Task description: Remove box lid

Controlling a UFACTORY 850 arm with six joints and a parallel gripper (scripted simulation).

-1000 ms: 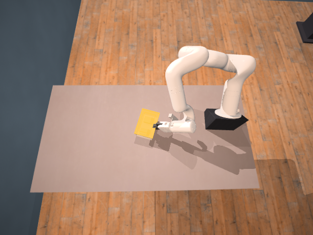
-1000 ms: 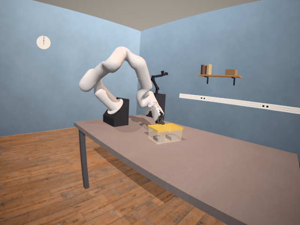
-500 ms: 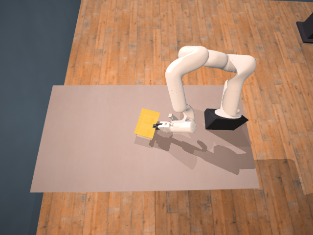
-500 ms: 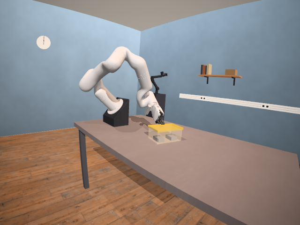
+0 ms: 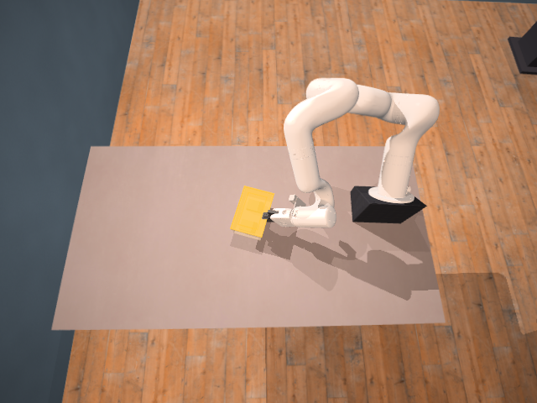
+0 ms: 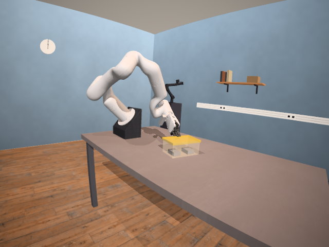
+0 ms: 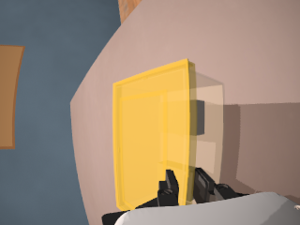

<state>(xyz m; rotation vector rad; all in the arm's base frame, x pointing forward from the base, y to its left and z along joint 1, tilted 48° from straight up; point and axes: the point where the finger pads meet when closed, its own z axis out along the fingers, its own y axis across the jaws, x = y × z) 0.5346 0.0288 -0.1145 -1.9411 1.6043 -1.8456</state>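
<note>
Now: hand 7 cm short of the yellow lid, 3 cm to the left of it and 1 cm above it. From my hand the other things lie so: clear box: 7 cm ahead, 6 cm below, 3 cm to the right.
</note>
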